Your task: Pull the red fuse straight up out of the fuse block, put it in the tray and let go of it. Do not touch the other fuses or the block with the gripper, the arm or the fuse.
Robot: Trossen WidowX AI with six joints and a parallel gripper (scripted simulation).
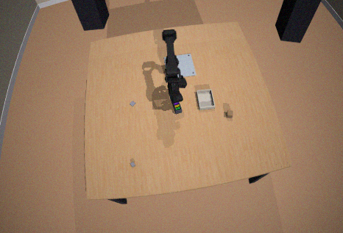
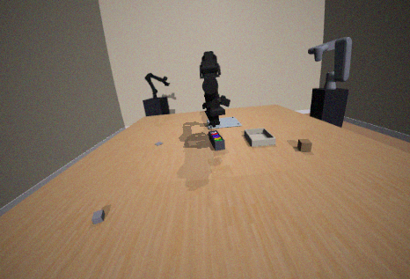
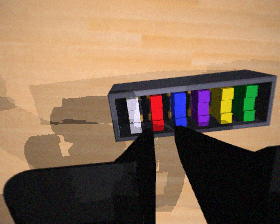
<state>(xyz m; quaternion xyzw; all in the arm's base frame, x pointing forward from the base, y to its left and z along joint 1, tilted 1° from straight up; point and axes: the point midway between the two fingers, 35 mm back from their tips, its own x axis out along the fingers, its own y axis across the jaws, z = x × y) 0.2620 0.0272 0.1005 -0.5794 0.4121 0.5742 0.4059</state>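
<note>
The red fuse is 50 mm below my gripper tip. Also, from my gripper tip: brown cube 360 mm to the left, 90 mm ahead, 50 mm below; then white tray 200 mm to the left, 70 mm below, 10 mm behind.
</note>
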